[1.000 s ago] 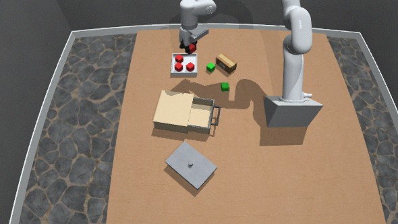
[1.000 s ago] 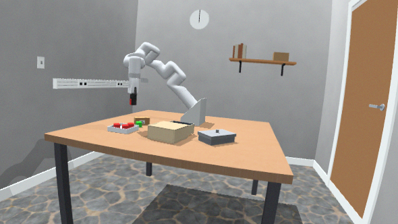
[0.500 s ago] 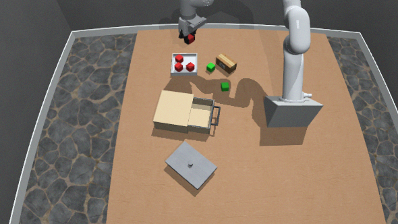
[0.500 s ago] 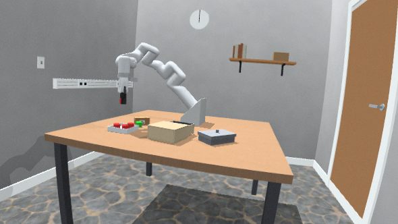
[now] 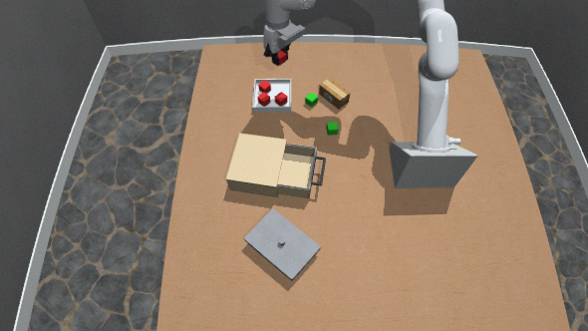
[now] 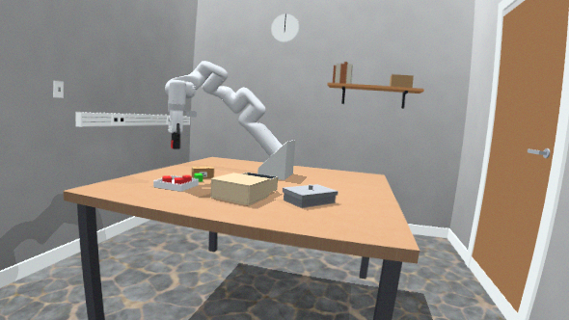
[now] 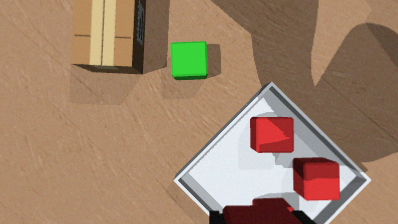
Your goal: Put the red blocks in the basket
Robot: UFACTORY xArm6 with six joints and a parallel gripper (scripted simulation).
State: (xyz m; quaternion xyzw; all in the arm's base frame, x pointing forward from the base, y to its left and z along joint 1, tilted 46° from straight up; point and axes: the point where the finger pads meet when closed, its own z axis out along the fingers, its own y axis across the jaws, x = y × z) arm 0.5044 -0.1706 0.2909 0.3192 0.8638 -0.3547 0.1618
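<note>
My gripper is now 3 cm short of the white basket, 3 cm to the right of it and 17 cm above it. The rest, counted from my hand: metal box (5 cm behind, 63 cm to the left, 16 cm below); then flat lid (5 cm behind, 63 cm to the left, 14 cm below); then taped cardboard box (20 cm behind, 2 cm to the left, 15 cm below).
</note>
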